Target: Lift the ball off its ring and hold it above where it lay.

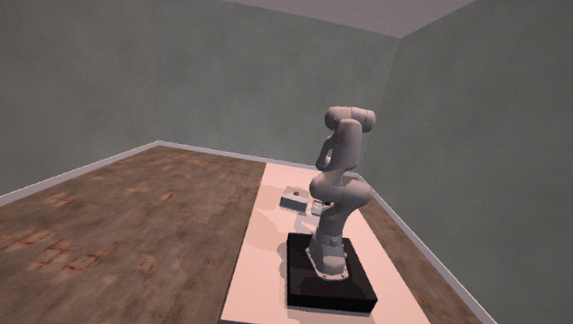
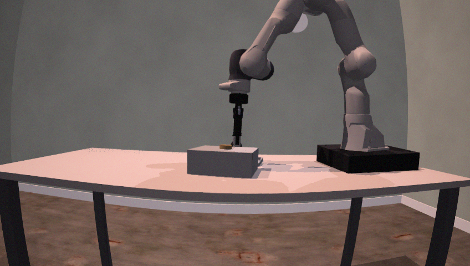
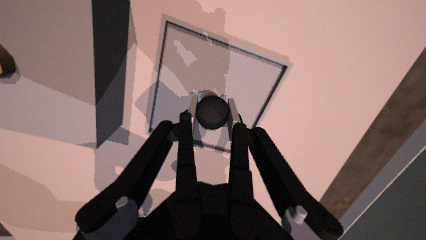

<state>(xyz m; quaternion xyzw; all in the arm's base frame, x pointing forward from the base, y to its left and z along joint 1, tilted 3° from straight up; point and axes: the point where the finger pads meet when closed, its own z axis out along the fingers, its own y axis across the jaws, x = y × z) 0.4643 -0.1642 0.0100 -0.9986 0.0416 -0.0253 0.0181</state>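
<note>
Right now my hand is 1 cm past the shallow tray and 6 cm above it. The rest, counted from my hand: stand (7 cm ahead, 22 cm to the left, 1 cm below); then dark ball (right at my hand).
</note>
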